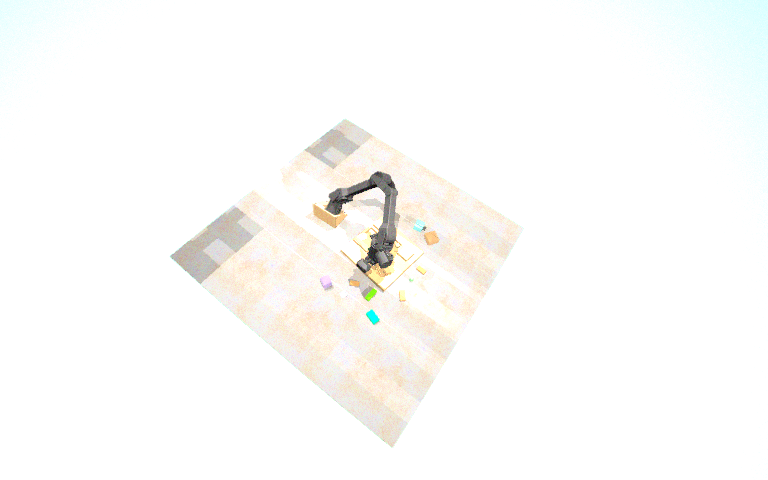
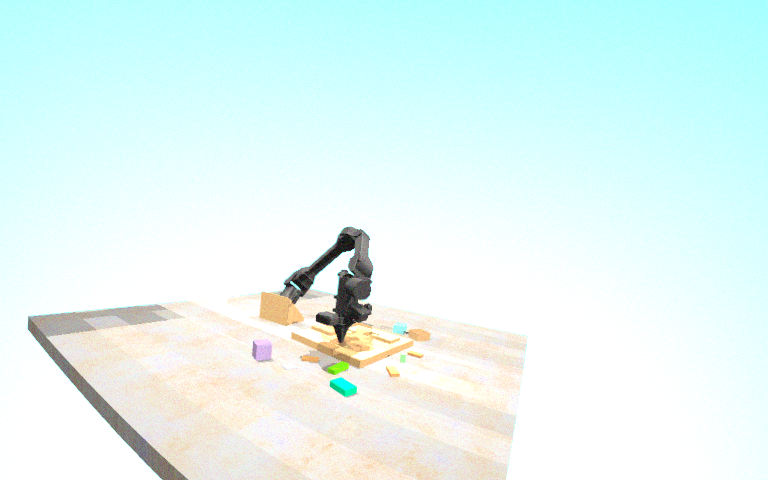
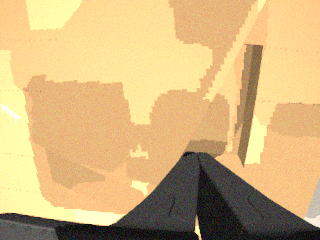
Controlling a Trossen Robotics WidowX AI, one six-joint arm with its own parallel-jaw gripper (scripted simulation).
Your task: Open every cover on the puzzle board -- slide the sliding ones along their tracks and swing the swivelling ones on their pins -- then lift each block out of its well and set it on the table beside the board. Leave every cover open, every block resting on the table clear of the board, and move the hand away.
Labels:
One and the same spot on a tan puzzle board: (image 3: 255, 126) is (image 2: 339, 346).

